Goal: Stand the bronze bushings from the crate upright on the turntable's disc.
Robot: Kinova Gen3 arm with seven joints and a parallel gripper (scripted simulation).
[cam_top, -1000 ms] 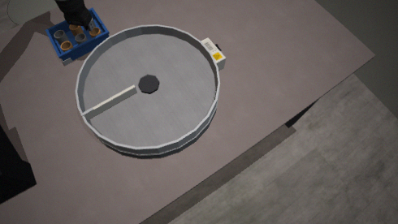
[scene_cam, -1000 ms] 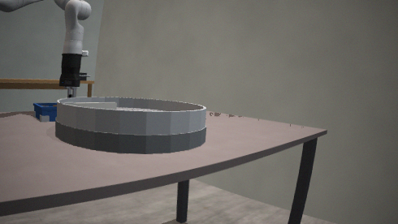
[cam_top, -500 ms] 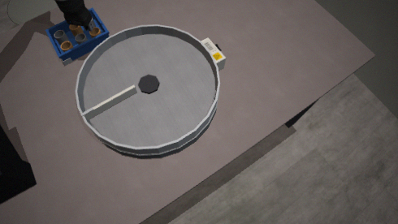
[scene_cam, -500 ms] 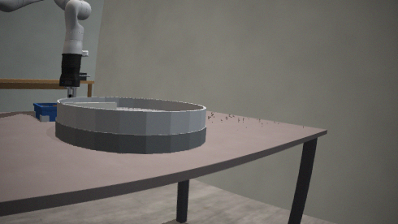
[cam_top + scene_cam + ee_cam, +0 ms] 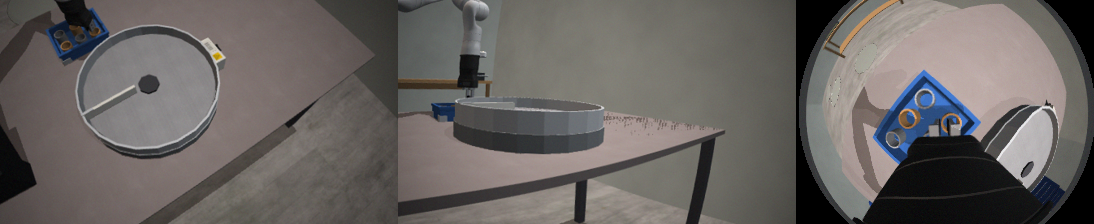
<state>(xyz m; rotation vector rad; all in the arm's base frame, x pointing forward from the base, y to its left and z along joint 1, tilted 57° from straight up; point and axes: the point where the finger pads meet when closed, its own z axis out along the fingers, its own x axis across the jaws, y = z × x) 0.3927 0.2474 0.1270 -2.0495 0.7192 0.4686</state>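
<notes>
Right now the crate is 5 cm behind my hand, 2 cm to the left of it and 4 cm below it. The rest, counted from my hand: turntable disc (9 cm ahead, 31 cm to the right, 2 cm below).
</notes>
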